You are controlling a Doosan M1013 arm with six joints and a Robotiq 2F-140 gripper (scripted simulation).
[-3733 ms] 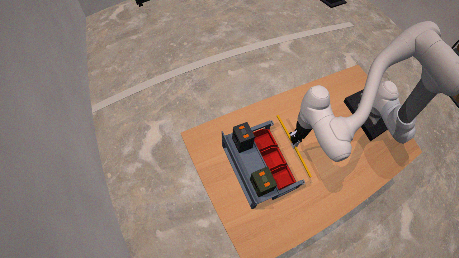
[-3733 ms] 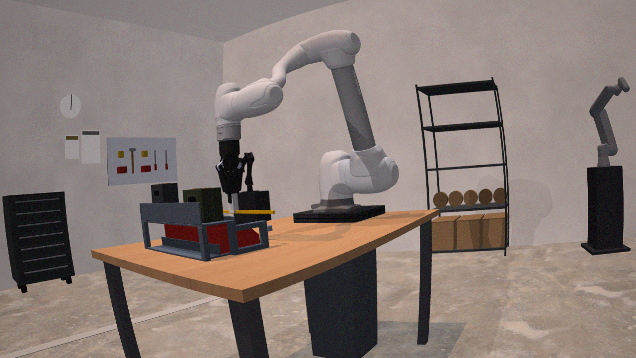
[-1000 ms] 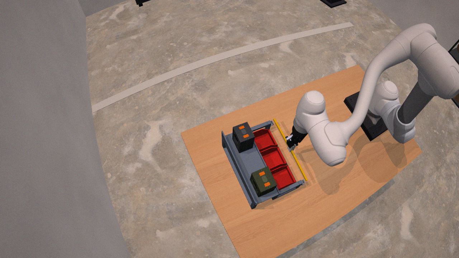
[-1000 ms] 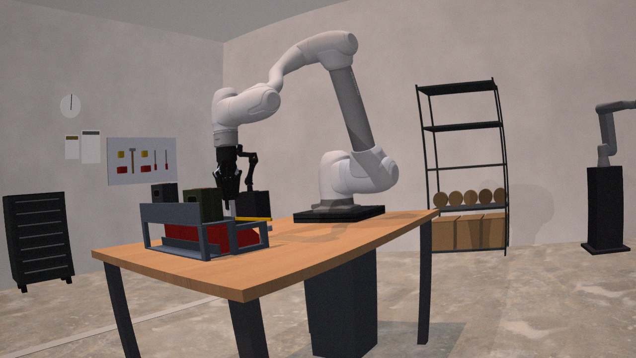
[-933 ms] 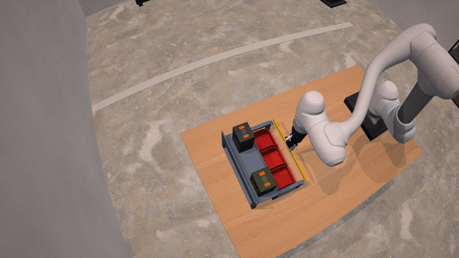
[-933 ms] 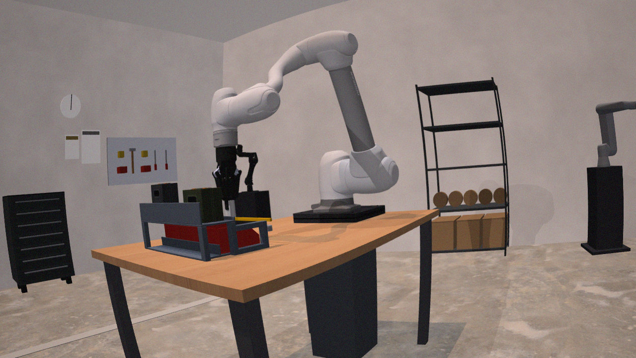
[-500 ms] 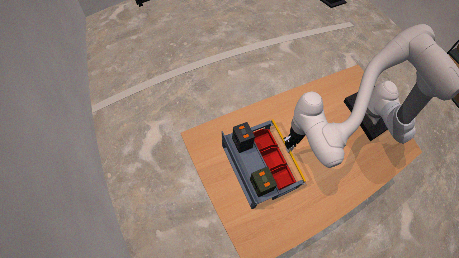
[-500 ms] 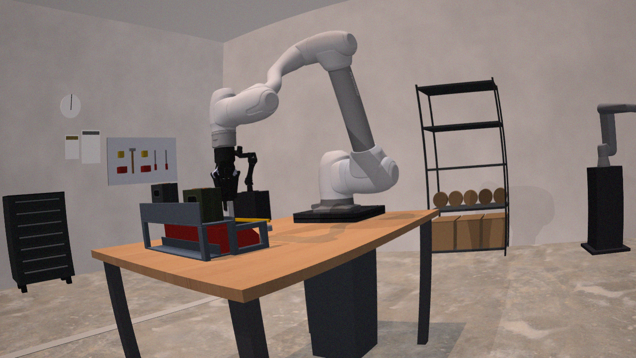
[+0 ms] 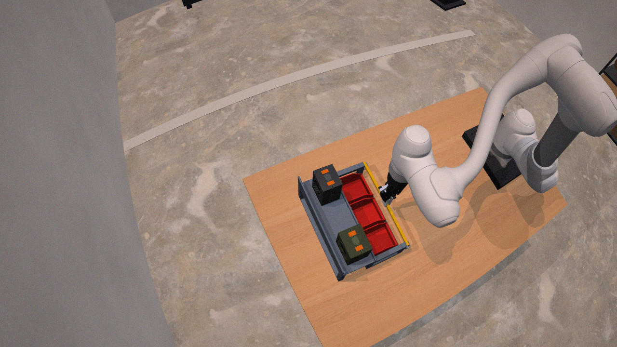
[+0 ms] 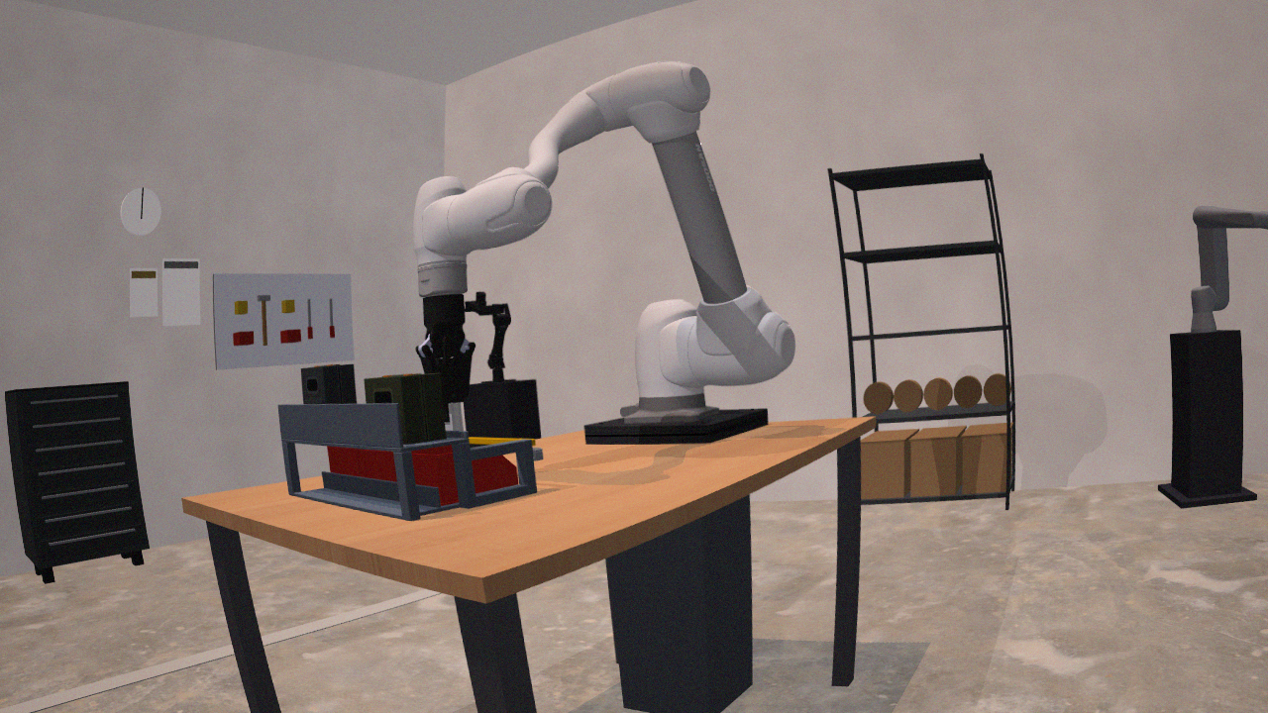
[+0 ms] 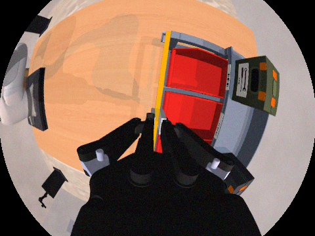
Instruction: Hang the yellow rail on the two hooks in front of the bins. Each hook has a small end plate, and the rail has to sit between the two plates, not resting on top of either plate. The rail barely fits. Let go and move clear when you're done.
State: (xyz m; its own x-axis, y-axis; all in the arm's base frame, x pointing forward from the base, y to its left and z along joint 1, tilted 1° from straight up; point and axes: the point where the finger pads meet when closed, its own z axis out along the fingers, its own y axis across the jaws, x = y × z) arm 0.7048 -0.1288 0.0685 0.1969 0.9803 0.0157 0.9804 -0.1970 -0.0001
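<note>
Now: hand 10 cm above the rack bar and 1 cm short of it. From my hand the other things lie so: green box 22 cm ahead, 7 cm to the left, 4 cm above; then yellow rail 3 cm below; then black box 17 cm ahead, 15 cm to the right, 5 cm above.
</note>
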